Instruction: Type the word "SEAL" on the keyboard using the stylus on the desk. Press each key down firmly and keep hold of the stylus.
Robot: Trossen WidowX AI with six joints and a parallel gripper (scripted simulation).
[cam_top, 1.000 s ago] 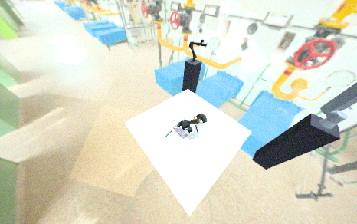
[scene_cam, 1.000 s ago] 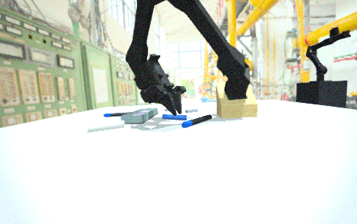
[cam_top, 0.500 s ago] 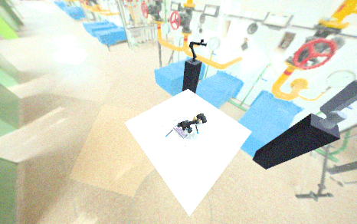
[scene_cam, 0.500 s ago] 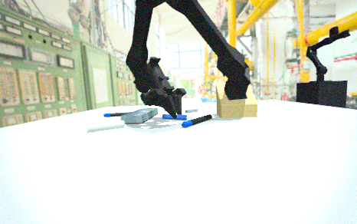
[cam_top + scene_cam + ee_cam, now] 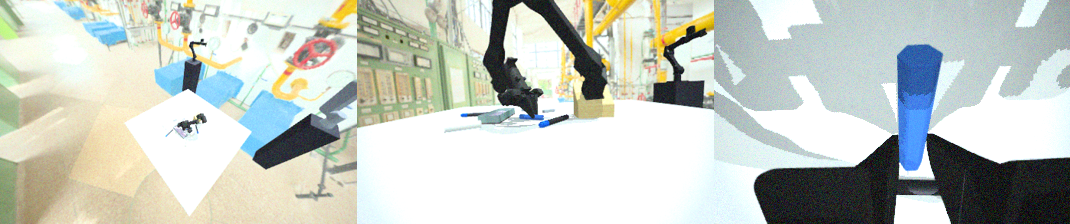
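Right now my gripper tip is 12 cm short of the S key, 7 cm to the left of it and 1 cm below it. Also, from my gripper tip: white cylinder: 20 cm ahead, 10 cm to the left; then blue stylus: 1 cm behind, 1 cm to the left; then grey piece: 6 cm behind, 18 cm to the right.
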